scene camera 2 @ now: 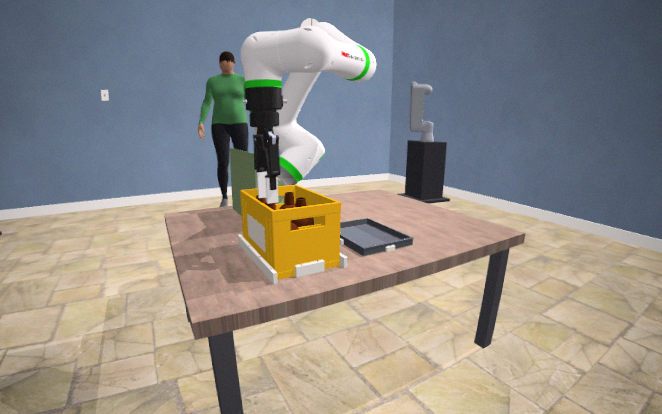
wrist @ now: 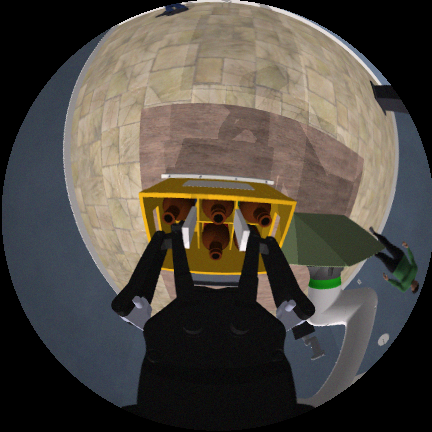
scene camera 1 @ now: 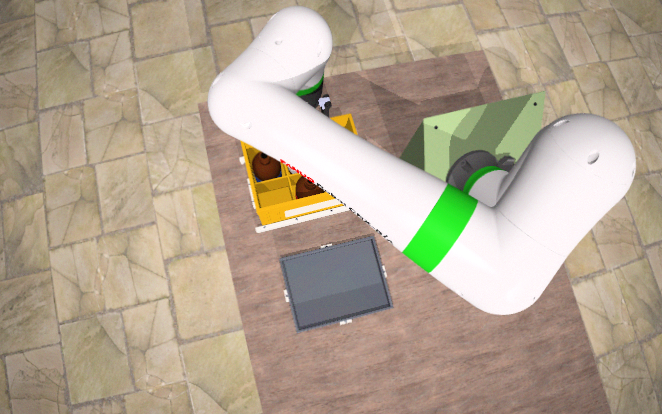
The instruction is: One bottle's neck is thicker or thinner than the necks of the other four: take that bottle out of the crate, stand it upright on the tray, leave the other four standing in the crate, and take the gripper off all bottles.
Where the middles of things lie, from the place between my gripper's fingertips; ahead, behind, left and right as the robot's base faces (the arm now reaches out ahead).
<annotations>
Now: hand 33 cm to the right of the dark grey tray (scene camera 1: 334, 284), 16 cm above it and 6 cm past it.
</annotations>
